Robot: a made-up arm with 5 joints.
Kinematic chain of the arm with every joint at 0, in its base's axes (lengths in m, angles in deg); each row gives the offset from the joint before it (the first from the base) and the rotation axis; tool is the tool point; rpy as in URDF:
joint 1: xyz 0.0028 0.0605 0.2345 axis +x
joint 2: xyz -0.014 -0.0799 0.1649 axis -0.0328 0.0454 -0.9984
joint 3: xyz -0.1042 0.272 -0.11 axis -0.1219 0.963 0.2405
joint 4: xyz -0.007 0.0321 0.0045 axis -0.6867 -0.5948 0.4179
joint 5: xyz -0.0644 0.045 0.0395 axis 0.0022 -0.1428 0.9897
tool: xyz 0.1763 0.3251 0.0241 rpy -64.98 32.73 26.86
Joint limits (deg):
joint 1: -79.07..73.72
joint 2: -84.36..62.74
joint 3: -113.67..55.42
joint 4: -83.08..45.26
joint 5: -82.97..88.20
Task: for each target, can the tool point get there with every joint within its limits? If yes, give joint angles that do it. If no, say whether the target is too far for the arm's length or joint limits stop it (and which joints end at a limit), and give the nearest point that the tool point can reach.
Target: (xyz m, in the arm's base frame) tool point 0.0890 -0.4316 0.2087
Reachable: no: joint limits stop it (at a limit: joint 1, joint 2, joint 4) | nearest point 0.1775 -0.2555 0.3112 | short by 0.222 m
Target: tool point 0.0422 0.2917 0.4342
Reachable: yes | joints -35.92 10.41 -97.74 -57.65 -62.47
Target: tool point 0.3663 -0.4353 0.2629
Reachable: no: joint limits stop it (at a limit: joint 1, joint 2, joint 4) | nearest point 0.3631 -0.3053 0.3278 | short by 0.145 m
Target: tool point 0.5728 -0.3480 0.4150
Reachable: no: joint limits stop it (at a limit: joint 1, joint 2) | nearest point 0.5059 -0.2739 0.4124 | short by 0.100 m
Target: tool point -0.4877 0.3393 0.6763
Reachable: yes | joints 14.17 -23.34 22.27 -28.77 73.55
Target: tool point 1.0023 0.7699 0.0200
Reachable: no: too far | nearest point 0.5570 0.4623 0.1130 | short by 0.549 m
